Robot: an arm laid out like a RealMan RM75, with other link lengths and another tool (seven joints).
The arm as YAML. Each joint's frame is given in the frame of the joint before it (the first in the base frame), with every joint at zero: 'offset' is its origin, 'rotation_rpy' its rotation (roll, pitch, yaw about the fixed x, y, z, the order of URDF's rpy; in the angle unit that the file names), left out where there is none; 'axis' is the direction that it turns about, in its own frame. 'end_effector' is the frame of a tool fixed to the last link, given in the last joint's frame.
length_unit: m
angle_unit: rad
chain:
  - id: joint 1
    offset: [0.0, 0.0, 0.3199]
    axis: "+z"
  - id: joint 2
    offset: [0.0, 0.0, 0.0]
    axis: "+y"
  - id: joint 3
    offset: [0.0, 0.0, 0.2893]
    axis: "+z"
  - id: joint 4
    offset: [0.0, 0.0, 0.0]
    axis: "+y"
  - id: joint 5
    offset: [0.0, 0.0, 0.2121]
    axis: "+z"
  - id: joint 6
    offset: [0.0, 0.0, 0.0]
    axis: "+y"
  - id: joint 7
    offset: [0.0, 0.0, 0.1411]
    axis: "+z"
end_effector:
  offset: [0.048, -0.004, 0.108]
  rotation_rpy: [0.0, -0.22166, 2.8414]
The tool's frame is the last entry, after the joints.
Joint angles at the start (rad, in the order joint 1, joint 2, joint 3, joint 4, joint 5, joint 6, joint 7): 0.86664 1.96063 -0.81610 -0.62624 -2.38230 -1.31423 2.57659
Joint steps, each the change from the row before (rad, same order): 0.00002 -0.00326 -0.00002 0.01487 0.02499 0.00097 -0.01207; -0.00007 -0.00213 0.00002 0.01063 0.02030 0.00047 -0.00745; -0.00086 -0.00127 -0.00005 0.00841 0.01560 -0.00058 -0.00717; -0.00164 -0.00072 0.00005 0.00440 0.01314 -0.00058 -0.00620; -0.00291 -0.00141 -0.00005 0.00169 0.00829 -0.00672 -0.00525; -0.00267 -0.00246 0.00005 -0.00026 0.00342 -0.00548 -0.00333
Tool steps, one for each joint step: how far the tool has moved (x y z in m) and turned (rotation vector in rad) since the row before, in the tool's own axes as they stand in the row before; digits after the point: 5 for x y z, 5 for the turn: 0.00141 -0.00312 0.00086 0.01857 0.01114 -0.00032; 0.00143 -0.00275 0.00063 0.01531 0.00981 0.00144; 0.00047 -0.00218 0.00069 0.01248 0.00664 0.00053; 0.00062 -0.00158 0.00029 0.00929 0.00700 -0.00033; -0.00110 -0.00126 -0.00038 0.00877 0.00103 -0.00146; -0.00109 0.00017 -0.00111 0.00305 -0.00035 -0.00131
